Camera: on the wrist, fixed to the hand. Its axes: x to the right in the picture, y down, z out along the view.
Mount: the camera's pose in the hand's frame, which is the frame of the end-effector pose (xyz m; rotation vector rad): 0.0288 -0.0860 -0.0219 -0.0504 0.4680 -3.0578
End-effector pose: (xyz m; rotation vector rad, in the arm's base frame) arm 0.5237 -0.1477 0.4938 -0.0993 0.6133 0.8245
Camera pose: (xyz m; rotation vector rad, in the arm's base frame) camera 0.5896 -0.1945 0.4472 -0.9377 0.2191 -2.1918
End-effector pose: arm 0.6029 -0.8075 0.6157 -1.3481 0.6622 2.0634
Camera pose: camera 0.6679 -0.7557 0.5732 -0.8362 -1.0194 -0.7520
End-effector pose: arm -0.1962 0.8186 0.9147 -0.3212 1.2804 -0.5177
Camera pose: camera -0.2278 0.7319 0.9285 1.4828 0.0344 2.0315
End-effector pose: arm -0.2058 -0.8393 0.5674 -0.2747 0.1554 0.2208
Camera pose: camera -0.1604 -0.9207 0.5629 -0.3281 0.0398 -2.8863
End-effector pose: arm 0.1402 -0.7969 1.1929 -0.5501 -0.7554 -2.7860
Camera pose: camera 0.0828 -0.7381 1.1488 -0.8072 0.3307 0.3215
